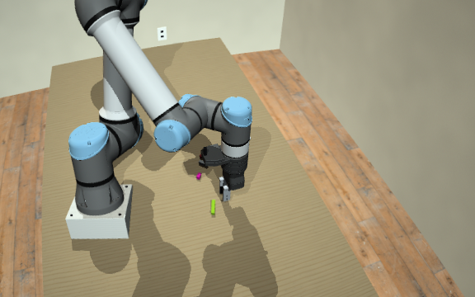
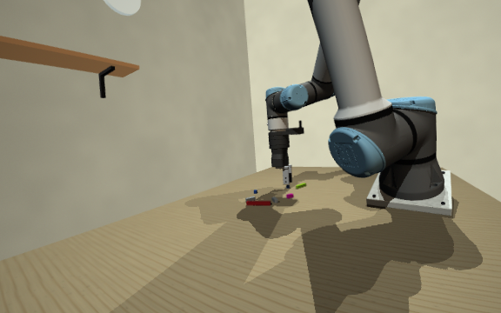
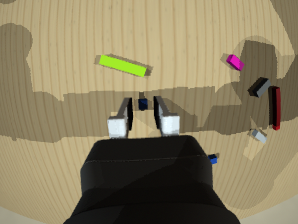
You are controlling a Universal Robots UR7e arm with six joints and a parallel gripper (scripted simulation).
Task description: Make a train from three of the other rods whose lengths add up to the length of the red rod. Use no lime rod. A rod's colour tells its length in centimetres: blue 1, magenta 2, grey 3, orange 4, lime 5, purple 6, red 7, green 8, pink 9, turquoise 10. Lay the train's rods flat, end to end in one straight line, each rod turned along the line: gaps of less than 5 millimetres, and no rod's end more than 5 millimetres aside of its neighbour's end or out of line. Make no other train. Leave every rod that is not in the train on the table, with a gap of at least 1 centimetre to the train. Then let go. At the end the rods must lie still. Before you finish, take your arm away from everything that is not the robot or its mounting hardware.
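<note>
Right now my hand is 40 mm past the lime rod, 30 mm above it and 20 mm to the left of it. From my hand the other things lie so: magenta rod: 110 mm to the left, 60 mm behind, 30 mm below; then red rod: 210 mm to the left, 30 mm below.
</note>
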